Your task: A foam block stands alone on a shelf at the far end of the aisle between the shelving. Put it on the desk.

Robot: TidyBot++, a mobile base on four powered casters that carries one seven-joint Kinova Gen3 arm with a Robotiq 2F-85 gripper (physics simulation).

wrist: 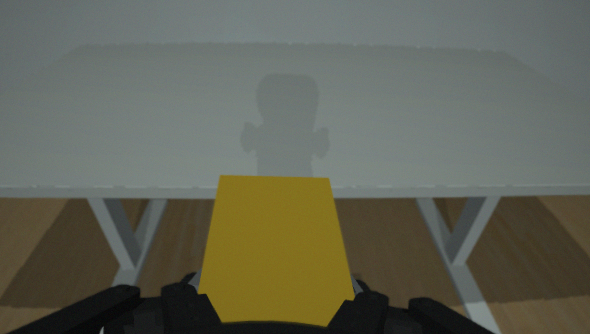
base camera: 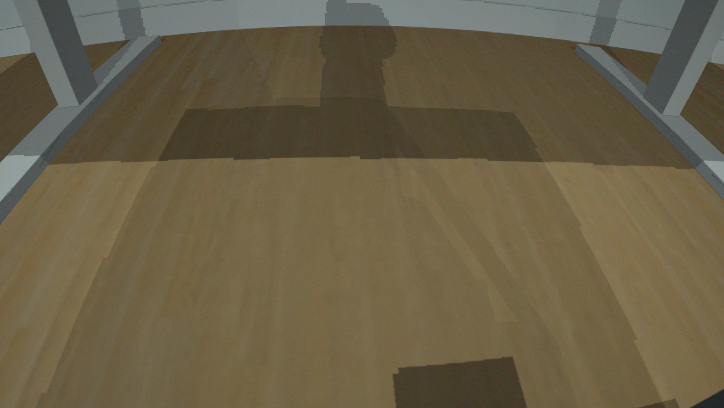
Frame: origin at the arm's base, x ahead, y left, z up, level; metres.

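Where they show: gripper, fingertip midpoint: [wrist: 275,286].
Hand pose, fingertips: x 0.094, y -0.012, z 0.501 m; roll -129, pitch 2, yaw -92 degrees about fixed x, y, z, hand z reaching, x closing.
Each offset is from my fingertips to the centre of the thing. "pt": to the spot under its first point. Level surfaces: height alone.
The yellow foam block @(dz +0.011, dx +0.002, dy +0.001 m) [wrist: 277,245] is held between the fingers of my gripper [wrist: 275,286] in the lower middle of the wrist view. The gripper is shut on it. The desk @(dz -0.177 m) [wrist: 150,120] has a pale grey top that spans the wrist view behind the block. In that view the block's far end overlaps the desk's front edge, and its nearer part shows against the floor. A shadow of the gripper and block falls on the desk top. How high the block is above the desk is hard to tell. In the base camera view the desk's legs and feet show at both sides.
The left desk leg @(pt dz -0.770, dx +0.637, dy +0.542 m) [base camera: 63,55] [wrist: 116,235] and the right desk leg @(pt dz -0.753, dx +0.647, dy -0.652 m) [base camera: 681,60] [wrist: 475,232] stand on long floor feet. A pale wall [base camera: 278,12] runs behind the desk. Wooden floor @(dz -0.897 m) [base camera: 303,253] lies between the feet, with shadows across it.
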